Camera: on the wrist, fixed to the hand. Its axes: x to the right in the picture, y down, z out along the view.
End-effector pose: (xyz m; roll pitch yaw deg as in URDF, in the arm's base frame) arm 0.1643 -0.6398 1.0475 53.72 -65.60 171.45
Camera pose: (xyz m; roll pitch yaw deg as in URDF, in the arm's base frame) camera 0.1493 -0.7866 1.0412 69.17 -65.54 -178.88
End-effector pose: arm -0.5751 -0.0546 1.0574 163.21 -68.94 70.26
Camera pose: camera -0.5700 -0.1962 1.0989 -167.61 -72.55 65.05
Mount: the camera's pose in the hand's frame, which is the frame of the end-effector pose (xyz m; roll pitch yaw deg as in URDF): -0.0086 0.0902 -0.1166 24.33 3.07 2.56
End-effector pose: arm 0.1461 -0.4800 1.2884 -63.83 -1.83 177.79
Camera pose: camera 0.1530 -0.4154 1.1558 -39.57 1.82 176.16
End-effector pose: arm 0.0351 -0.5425 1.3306 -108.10 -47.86 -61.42
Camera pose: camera -0.0720 -0.6361 1.2910 -79.90 -46.25 -66.79
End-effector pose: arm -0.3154 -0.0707 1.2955 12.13 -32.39 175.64
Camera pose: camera -0.3675 -0.1797 1.2106 34.52 -29.87 179.27
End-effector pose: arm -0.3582 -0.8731 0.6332 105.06 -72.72 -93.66
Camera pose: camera -0.2619 -0.7644 0.6599 120.25 -75.81 -84.24
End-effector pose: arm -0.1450 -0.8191 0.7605 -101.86 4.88 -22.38
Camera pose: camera -0.2085 -0.9364 0.6972 -77.96 6.74 -25.94
